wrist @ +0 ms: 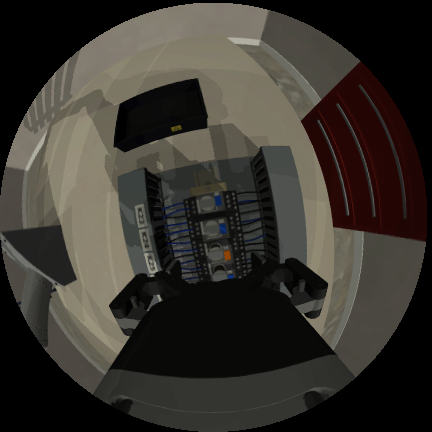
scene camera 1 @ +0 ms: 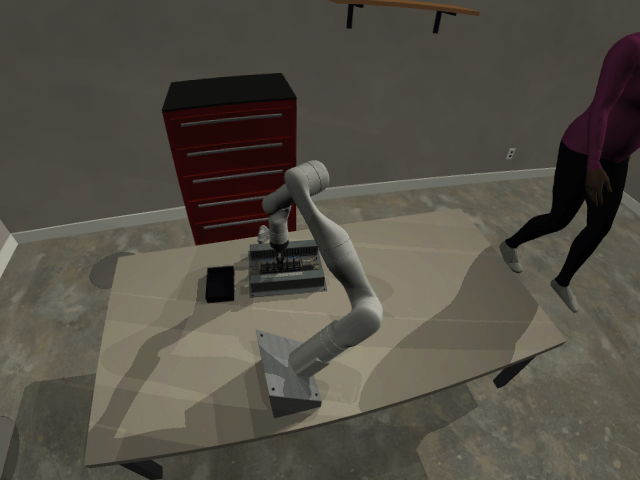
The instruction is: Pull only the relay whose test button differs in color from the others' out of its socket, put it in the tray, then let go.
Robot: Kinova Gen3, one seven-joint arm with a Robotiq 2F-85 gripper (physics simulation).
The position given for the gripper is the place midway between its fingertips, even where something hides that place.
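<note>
The wrist camera's got a grey panel (wrist: 236, 172) in its view, and the gripper (wrist: 215, 264) is there too.
</note>
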